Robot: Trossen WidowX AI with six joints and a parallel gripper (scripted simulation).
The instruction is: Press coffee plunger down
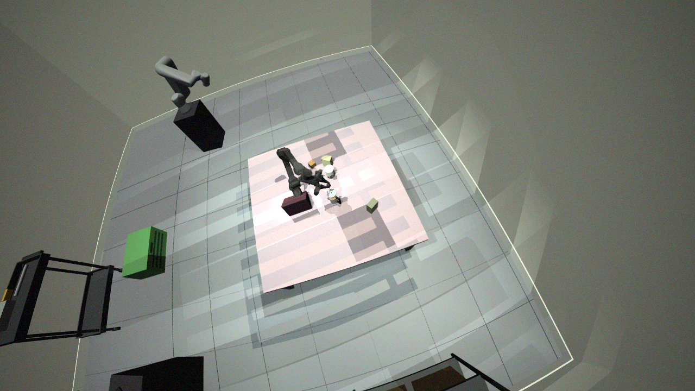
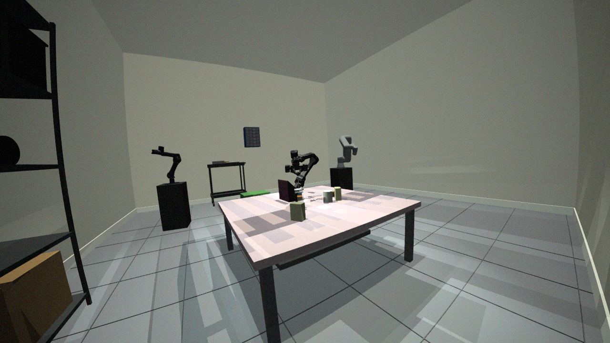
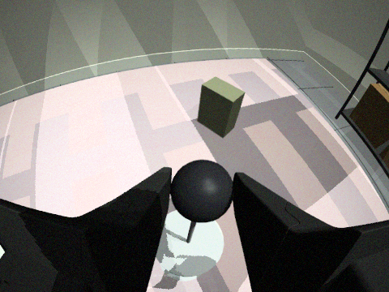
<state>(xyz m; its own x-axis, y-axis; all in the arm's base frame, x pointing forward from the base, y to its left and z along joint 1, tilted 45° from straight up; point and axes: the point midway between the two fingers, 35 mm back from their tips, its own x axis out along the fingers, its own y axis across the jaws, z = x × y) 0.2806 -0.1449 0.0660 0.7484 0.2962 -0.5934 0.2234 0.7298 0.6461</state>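
My gripper tip is now 10 mm short of the coffee press, 10 mm to the left of it and 140 mm above it.
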